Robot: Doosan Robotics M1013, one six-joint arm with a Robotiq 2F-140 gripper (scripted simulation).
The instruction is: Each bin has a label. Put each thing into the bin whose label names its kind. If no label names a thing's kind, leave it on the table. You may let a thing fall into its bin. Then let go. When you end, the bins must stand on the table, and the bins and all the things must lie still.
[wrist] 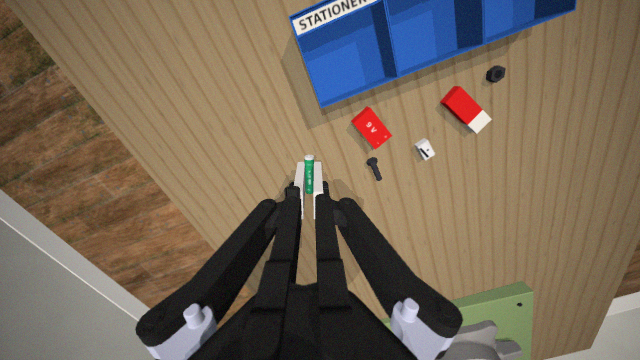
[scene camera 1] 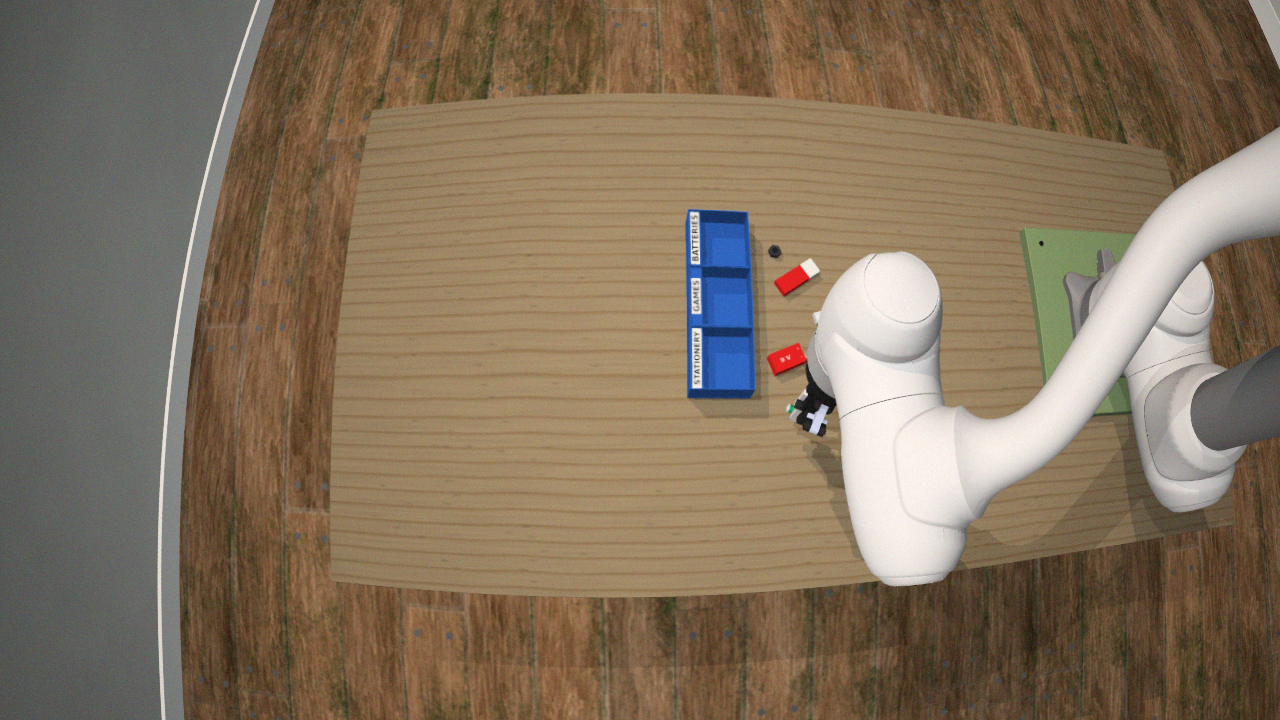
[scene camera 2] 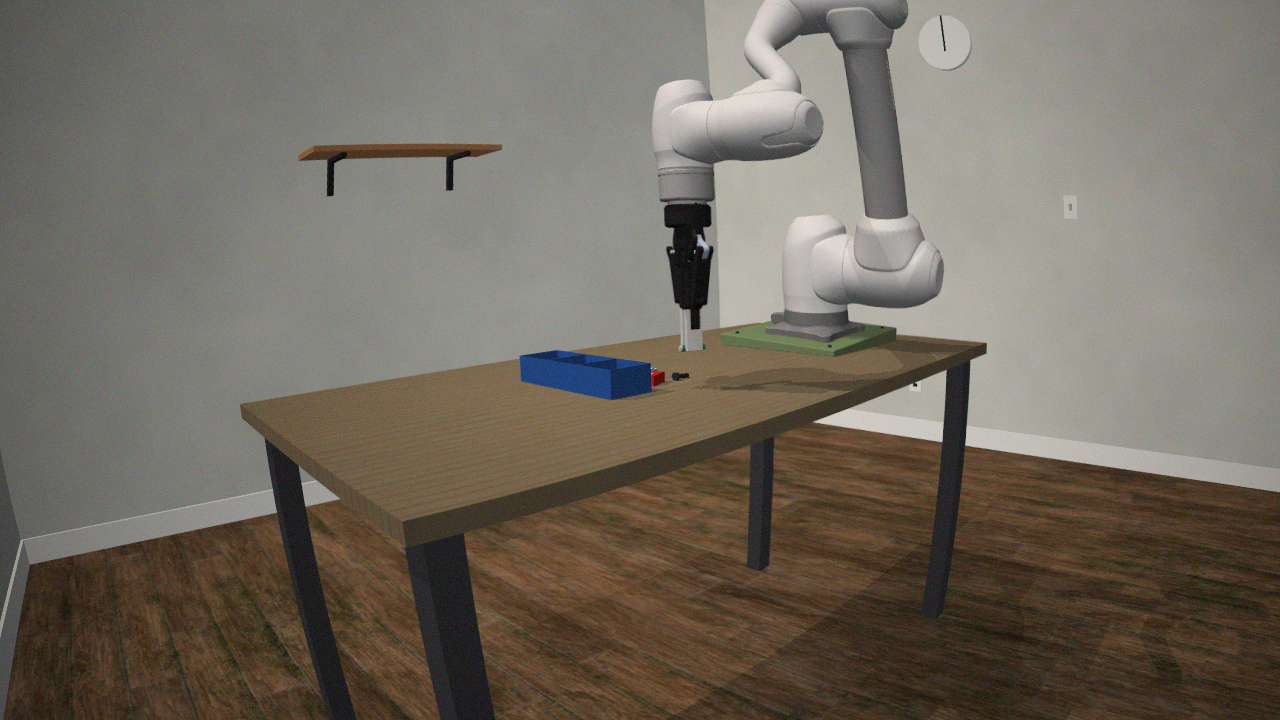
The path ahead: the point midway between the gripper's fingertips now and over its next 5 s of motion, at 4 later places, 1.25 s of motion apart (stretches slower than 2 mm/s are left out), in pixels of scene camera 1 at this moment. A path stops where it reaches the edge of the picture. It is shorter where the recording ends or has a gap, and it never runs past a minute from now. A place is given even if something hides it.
My gripper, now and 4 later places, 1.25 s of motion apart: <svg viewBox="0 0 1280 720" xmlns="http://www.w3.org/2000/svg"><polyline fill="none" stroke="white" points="801,413 752,290 726,232 722,245 731,238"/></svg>
